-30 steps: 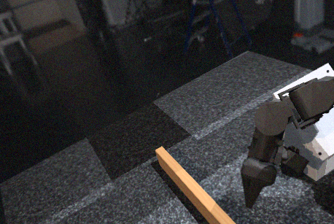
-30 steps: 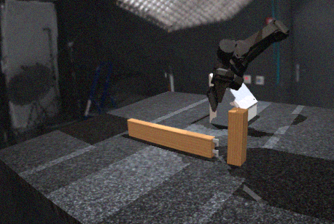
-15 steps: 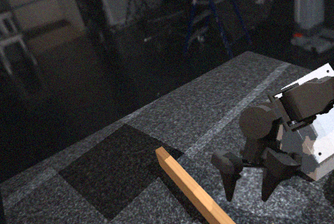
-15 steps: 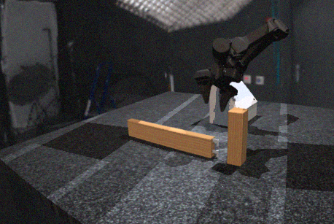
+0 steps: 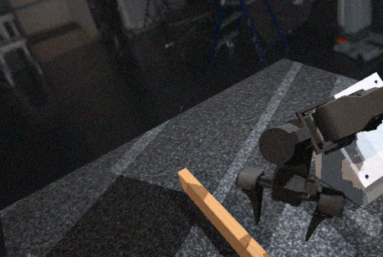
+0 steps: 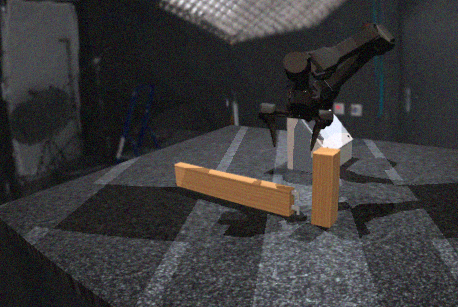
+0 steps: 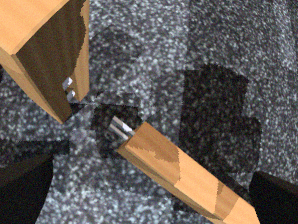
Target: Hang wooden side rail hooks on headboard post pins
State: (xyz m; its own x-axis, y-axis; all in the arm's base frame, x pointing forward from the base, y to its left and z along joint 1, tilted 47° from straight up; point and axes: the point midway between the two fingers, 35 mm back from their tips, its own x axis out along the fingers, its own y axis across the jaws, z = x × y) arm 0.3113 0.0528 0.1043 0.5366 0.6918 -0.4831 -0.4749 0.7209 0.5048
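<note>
The wooden headboard post is 3 cm ahead of my gripper tip, 10 cm to the left of it and 9 cm below it.
</note>
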